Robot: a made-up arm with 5 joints.
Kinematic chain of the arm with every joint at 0, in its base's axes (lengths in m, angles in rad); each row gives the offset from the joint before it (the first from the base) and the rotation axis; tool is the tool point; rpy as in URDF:
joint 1: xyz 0.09 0 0.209 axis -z
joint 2: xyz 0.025 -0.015 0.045 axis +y
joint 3: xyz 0.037 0 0.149 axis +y
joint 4: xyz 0.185 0 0.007 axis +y
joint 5: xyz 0.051 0.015 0 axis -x
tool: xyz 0 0 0 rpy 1.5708 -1.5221 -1.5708
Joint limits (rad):
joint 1: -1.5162..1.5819
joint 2: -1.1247..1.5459
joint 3: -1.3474..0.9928
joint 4: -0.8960..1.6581
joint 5: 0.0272..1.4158
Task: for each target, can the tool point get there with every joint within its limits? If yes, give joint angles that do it. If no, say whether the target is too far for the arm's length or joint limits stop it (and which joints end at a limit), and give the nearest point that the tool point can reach.
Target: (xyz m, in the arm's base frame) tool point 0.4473 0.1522 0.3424
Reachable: yes | joints -0.4028 0.7643 -0.8295 0.3145 1.1633
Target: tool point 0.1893 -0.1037 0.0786
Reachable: yes | joints 0.8067 0.9298 0.7542 0.0646 0.4720
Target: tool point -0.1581 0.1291 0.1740
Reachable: no: joint limits stop it (at a limit: joint 1) | nearest point 0.0963 0.1152 0.1740 | short by 0.255 m
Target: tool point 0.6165 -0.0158 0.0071
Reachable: no: too far | nearest point 0.4666 -0.0113 0.0982 | short by 0.175 m
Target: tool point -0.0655 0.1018 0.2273
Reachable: no: joint limits stop it (at a limit: joint 1, joint 3, joint 4) | nearest point 0.0966 0.1201 0.2167 | short by 0.163 m
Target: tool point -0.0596 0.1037 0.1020
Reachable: no: joint limits stop it (at a limit: joint 1) | nearest point 0.0952 0.0952 0.1020 | short by 0.155 m
